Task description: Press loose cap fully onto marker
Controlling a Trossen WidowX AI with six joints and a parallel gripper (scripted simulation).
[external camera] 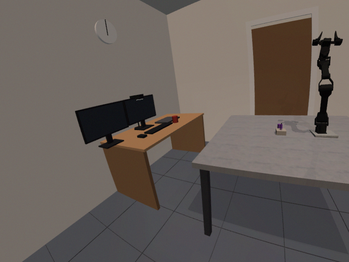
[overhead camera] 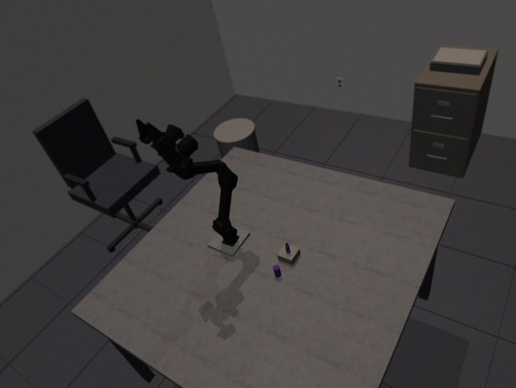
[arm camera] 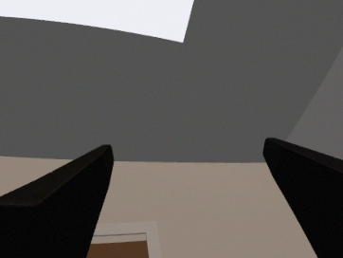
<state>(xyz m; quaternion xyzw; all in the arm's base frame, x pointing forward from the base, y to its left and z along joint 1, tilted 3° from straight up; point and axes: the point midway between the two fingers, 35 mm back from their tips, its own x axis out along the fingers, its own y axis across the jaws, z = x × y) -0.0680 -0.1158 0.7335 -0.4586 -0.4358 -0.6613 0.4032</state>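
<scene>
My gripper tip is now 36 cm short of the purple cap, 7 cm to the right of it and 75 cm above it. Also, from my gripper tip: holder block 36 cm ahead, 18 cm to the left, 76 cm below.
</scene>
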